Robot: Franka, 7 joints.
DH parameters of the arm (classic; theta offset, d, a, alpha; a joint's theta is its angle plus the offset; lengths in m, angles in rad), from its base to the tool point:
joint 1: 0 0.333 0 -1.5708
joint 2: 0 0 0 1.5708
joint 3: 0 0.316 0.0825 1.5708
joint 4: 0 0 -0.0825 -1.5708
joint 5: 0 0.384 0 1.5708
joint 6: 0 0 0.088 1.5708
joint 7: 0 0.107 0 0
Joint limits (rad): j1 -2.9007..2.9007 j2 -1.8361..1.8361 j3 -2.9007..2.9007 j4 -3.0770..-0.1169 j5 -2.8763..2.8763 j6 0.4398..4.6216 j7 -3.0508..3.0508
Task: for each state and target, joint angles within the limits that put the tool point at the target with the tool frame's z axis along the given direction. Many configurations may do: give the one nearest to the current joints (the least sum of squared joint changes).
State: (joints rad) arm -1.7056 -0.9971 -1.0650 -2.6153 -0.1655 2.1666 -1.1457
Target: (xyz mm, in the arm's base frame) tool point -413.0 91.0 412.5 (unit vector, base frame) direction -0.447 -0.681 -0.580
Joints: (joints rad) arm -2.1498 -1.0752 -1.2384 -2.6455 -0.2263 2.5952 -1.1457
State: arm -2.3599 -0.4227 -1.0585 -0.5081 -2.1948 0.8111 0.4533
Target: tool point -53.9 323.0 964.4 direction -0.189 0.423 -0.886
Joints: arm -1.8861 -0.3959 -0.6655 -0.2714 -1.7687 0.7265 0.4533
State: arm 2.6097 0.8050 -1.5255 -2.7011 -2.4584 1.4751 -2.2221
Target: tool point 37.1 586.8 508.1 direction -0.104 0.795 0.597
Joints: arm 2.9007 1.1199 -1.7296 -2.1217 -2.8209 1.9943 -2.2221
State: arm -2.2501 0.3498 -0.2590 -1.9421 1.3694 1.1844 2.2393
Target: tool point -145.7 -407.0 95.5 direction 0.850 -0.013 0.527
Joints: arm -2.1644 0.9070 -0.0402 -1.9833 1.1204 0.8612 2.2393
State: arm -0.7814 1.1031 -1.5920 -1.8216 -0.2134 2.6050 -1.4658
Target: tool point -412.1 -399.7 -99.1 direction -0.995 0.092 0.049
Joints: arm -1.3096 1.8361 -0.9842 -1.6107 -0.9939 2.5280 -1.4658
